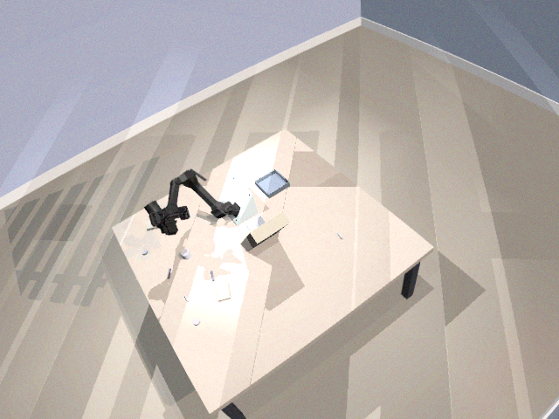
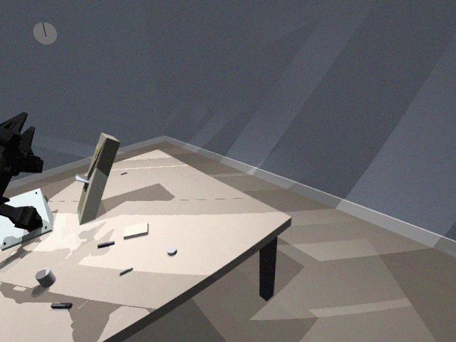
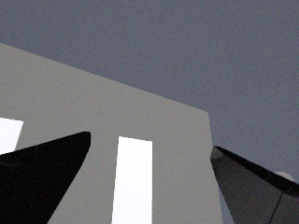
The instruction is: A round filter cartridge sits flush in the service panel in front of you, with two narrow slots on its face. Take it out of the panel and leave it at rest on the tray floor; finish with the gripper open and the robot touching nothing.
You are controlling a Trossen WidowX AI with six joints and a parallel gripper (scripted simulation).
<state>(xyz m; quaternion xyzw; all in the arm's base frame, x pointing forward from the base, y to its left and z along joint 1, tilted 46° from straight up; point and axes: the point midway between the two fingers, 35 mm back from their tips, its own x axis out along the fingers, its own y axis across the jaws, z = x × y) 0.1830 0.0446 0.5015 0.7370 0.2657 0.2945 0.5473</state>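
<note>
My gripper tip is now 18 cm short of the round grey filter cartridge, 30 cm to the right of it and 23 cm above it. Also, from my gripper tip: tan service panel (13 cm ahead, 30 cm to the left, 30 cm below); then blue-grey tray (24 cm behind, 60 cm to the left, 45 cm below).
</note>
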